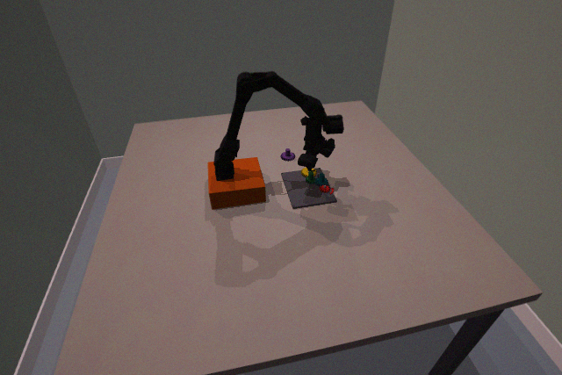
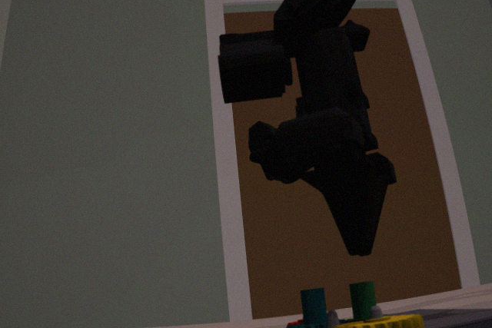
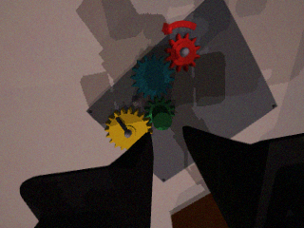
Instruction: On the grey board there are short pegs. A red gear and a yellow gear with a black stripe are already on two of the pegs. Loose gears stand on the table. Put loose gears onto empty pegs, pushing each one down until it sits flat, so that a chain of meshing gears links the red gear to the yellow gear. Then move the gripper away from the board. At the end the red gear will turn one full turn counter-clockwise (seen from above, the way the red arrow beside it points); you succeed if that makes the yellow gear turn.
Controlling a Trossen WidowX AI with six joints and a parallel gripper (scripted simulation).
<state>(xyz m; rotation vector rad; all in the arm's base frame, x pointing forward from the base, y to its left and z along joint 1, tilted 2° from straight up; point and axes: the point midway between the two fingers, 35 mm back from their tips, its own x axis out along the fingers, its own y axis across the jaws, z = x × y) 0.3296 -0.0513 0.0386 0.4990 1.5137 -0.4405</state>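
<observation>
Right now the green gear is 5 cm below my gripper tip. From my gripper tip the other things lie so: teal gear (5 cm below, 4 cm ahead, 2 cm to the right); then yellow gear (5 cm to the left, 5 cm below, 1 cm ahead); then red gear (7 cm to the right, 5 cm below, 4 cm ahead).
</observation>
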